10 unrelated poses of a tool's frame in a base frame.
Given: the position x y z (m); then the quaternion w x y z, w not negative.
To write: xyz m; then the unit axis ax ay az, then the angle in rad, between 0 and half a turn. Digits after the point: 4 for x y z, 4 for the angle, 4 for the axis.
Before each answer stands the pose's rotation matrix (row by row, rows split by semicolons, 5 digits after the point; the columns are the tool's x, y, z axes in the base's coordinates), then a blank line. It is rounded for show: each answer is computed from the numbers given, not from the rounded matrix.
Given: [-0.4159, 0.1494, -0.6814, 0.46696, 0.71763, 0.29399, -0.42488]
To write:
0.46609 0.81876 -0.33525; 0.02515 -0.39104 -0.92003; -0.88438 0.42039 -0.20285

[-0.4159, 0.1494, -0.6814, 0.8115, 0.3325, -0.4805, 2.1699]
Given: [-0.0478, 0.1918, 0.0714, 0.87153, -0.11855, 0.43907, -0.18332]
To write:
0.54723 0.21543 0.80878; -0.42364 0.90468 0.04566; -0.72185 -0.36762 0.58633

[-0.0478, 0.1918, 0.0714, -0.2418, 0.8954, -0.3739, 1.0250]
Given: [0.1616, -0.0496, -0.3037, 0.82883, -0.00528, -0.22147, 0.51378]
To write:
0.37397 -0.84933 -0.37255; 0.85401 0.47201 -0.21882; 0.36169 -0.23632 0.90185

[0.1616, -0.0496, -0.3037, -0.0094, -0.3958, 0.9183, 1.1876]
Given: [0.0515, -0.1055, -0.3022, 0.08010, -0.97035, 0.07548, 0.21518]
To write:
0.89600 -0.18096 -0.40551; -0.11201 -0.97577 0.18793; -0.42969 -0.12297 -0.89456

[0.0515, -0.1055, -0.3022, -0.9735, 0.0757, 0.2159, 2.9812]
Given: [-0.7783, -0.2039, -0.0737, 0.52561, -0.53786, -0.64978, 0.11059]
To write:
0.13111 0.58272 -0.80202; 0.81523 0.39696 0.42169; 0.56410 -0.70913 -0.42301

[-0.7783, -0.2039, -0.0737, -0.6322, -0.7638, 0.1300, 2.0347]
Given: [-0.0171, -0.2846, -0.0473, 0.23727, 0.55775, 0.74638, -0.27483]
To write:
-0.26523 0.96301 0.04761; 0.70217 0.22676 -0.67493; -0.66076 -0.14558 -0.73634

[-0.0171, -0.2846, -0.0473, 0.5741, 0.7683, -0.2829, 2.6625]
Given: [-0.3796, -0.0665, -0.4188, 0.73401, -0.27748, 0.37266, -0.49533]
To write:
0.23154 0.52035 0.82197; -0.93397 0.35530 0.03817; -0.27219 -0.77653 0.56826

[-0.3796, -0.0665, -0.4188, -0.4086, 0.5487, -0.7294, 1.4932]
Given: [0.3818, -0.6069, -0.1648, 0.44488, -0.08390, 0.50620, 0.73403]
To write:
-0.59008 -0.73805 0.32723; 0.56817 -0.09168 0.81779; -0.57357 0.66848 0.47344

[0.3818, -0.6069, -0.1648, -0.0937, 0.5652, 0.8196, 2.2195]
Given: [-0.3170, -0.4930, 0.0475, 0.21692, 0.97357, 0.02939, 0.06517]
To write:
0.98978 0.02895 0.13965; 0.08550 -0.90416 -0.41854; 0.11414 0.42620 -0.89740

[-0.3170, -0.4930, 0.0475, 0.9973, 0.0301, 0.0668, 2.7043]
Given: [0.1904, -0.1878, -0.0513, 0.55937, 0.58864, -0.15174, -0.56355]
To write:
0.31878 0.45182 -0.83321; -0.80910 -0.32816 -0.48751; -0.49370 0.82956 0.26096

[0.1904, -0.1878, -0.0513, 0.7101, -0.1831, -0.6799, 1.9543]
